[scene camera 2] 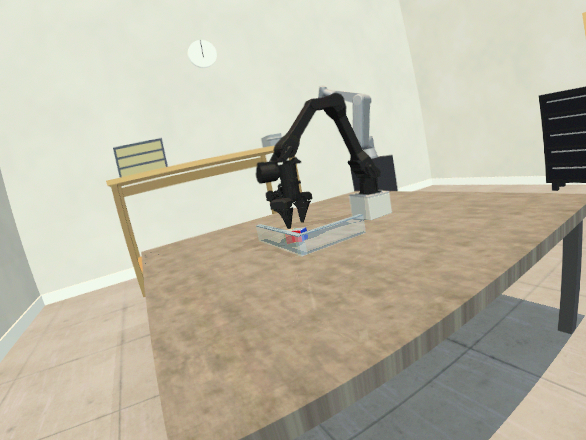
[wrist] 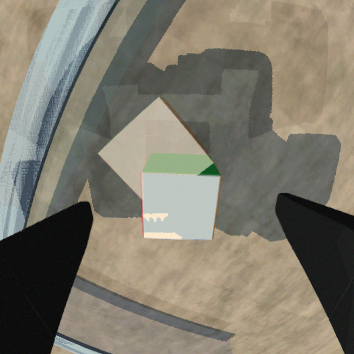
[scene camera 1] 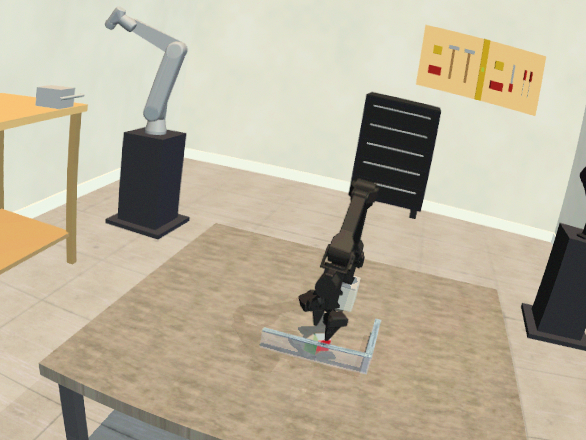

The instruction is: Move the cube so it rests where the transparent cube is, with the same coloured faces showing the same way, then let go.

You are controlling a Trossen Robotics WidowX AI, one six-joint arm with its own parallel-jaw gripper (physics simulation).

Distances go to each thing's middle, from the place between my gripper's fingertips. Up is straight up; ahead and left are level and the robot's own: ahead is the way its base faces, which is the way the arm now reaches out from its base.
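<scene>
With respect to the transparent cube [wrist: 157, 141], my gripper is 2 cm short of it, 1 cm to the left of it and 3 cm above it. The L-shaped glass fence [scene camera 1: 307, 349] is 4 cm behind my hand and 2 cm below it.
</scene>
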